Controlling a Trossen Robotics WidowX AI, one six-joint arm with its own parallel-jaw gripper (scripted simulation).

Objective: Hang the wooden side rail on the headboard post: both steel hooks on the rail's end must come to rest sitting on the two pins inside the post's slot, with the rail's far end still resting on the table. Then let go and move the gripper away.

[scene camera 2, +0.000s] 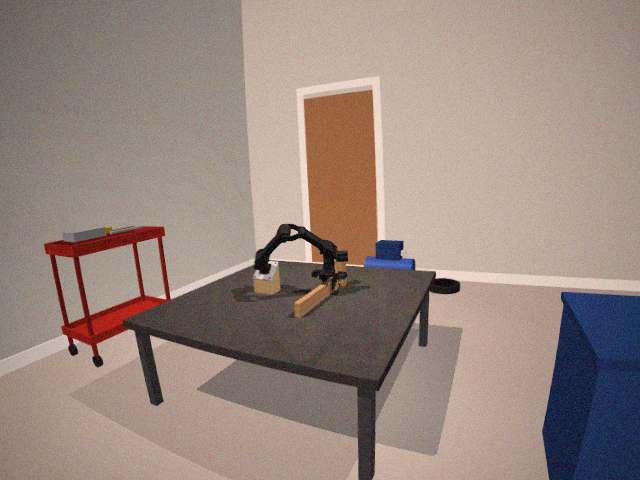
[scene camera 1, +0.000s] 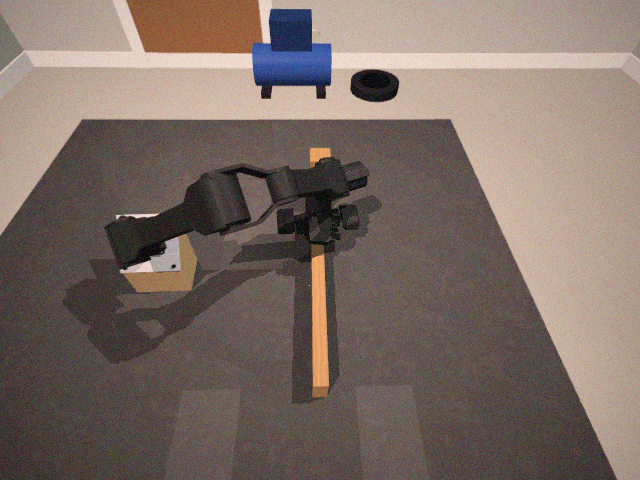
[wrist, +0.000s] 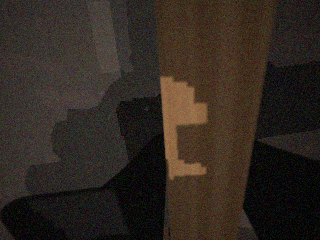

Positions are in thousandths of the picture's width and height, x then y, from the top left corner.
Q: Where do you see a wooden side rail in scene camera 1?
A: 501, 782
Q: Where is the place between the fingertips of the gripper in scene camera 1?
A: At 495, 503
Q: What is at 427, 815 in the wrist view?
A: The gripper.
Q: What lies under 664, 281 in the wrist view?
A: A wooden side rail.
